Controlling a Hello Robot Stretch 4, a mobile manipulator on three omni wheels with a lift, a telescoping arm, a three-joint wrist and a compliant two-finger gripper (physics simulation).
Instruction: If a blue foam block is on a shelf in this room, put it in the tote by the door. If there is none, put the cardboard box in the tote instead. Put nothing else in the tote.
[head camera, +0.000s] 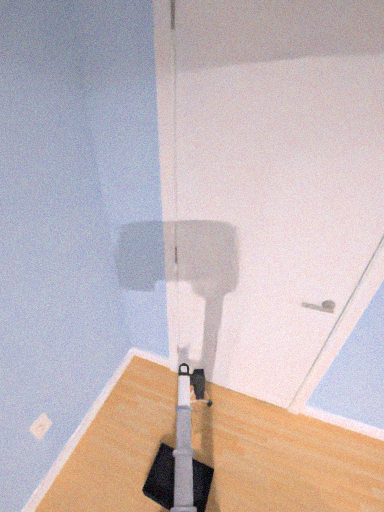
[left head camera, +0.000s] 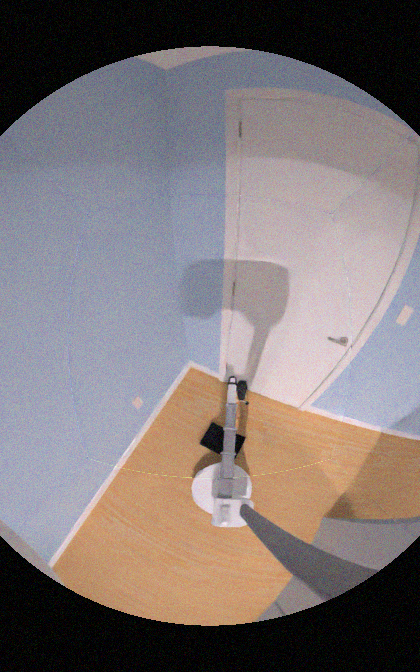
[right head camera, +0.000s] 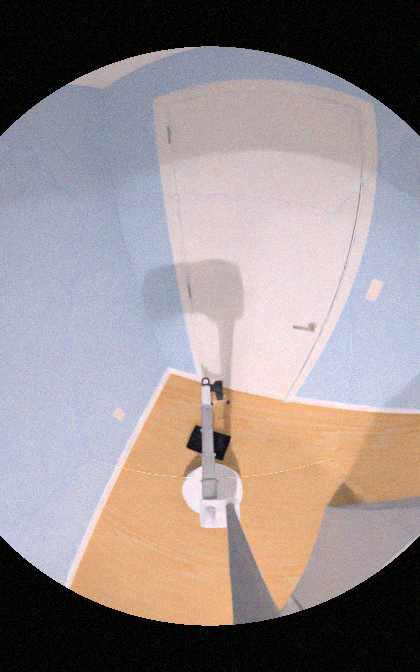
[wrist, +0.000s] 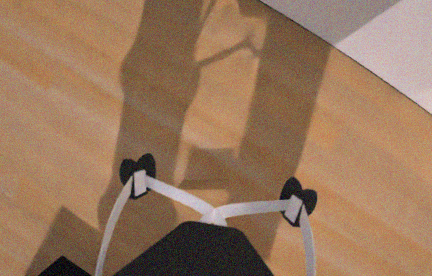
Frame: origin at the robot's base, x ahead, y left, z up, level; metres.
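Where they show: gripper, fingertip midpoint: (head camera: 197, 405) (wrist: 218, 180).
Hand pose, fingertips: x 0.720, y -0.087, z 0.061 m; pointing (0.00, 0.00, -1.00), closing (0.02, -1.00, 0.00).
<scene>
After its pixels a point has its place.
The black tote (head camera: 156, 472) {x 0.435, y 0.145, z -0.025 m} (left head camera: 211, 439) (right head camera: 223, 443) sits on the wood floor near the door, partly hidden under my extended arm; its inside is too dark to make out. A black corner of the tote (wrist: 62, 268) {x 0.531, y 0.106, z -0.007 m} shows at the lower left of the wrist view. My gripper (head camera: 201, 401) {x 0.720, y -0.087, z 0.061 m} (left head camera: 242, 402) (right head camera: 220, 402) (wrist: 218, 180) {x 0.720, y -0.087, z 0.061 m} is open and empty, its fingertips wide apart above the floor, past the tote on the door side. A blue foam block, a shelf and a cardboard box do not show in these views.
The closed white door (head camera: 270, 200) {x 0.856, y -0.313, z 1.308 m} (left head camera: 310, 240) (right head camera: 270, 225) stands ahead, close beyond the gripper. A blue wall (head camera: 60, 250) {x 0.863, y 0.514, z 1.087 m} (left head camera: 100, 300) (right head camera: 50, 325) is at the left. A large grey surface (left head camera: 370, 542) (right head camera: 350, 545) lies at the lower right in the side head views.
</scene>
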